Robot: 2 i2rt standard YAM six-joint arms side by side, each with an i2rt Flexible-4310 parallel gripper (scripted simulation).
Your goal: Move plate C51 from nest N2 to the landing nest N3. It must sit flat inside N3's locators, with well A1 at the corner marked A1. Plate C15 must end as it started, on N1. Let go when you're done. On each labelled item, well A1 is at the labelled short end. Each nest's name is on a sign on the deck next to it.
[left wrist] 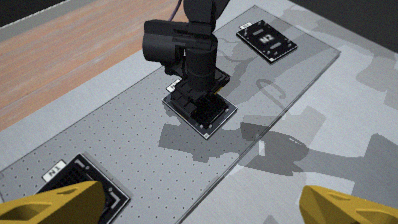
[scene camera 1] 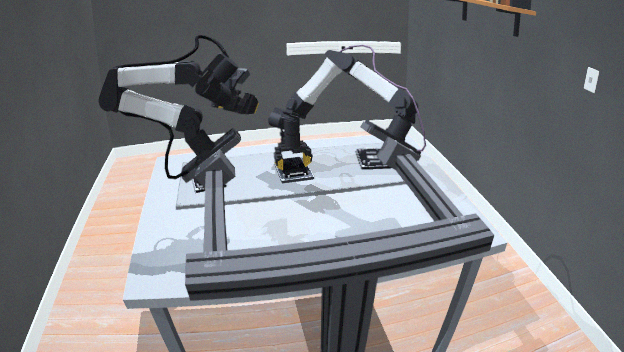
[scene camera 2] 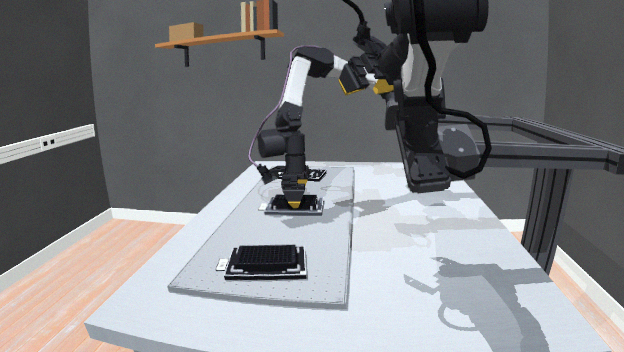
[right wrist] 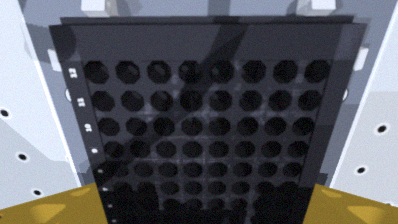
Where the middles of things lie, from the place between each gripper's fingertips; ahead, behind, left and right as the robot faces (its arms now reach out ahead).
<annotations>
I see the nest N3 [right wrist: 37, 25] 20 mm below my right hand [scene camera 2: 297, 202] and 10 mm ahead of it. The rest, counted from my right hand: nest N2 [left wrist: 283, 48]: 330 mm to the right, 50 mm ahead, 20 mm below.
My left gripper [scene camera 2: 360, 92] is now 200 mm short of the nest N3, 180 mm to the left of it and 340 mm above it. The rest, counted from my left hand: nest N2: 240 mm ahead, 510 mm to the right, 340 mm below.
</annotations>
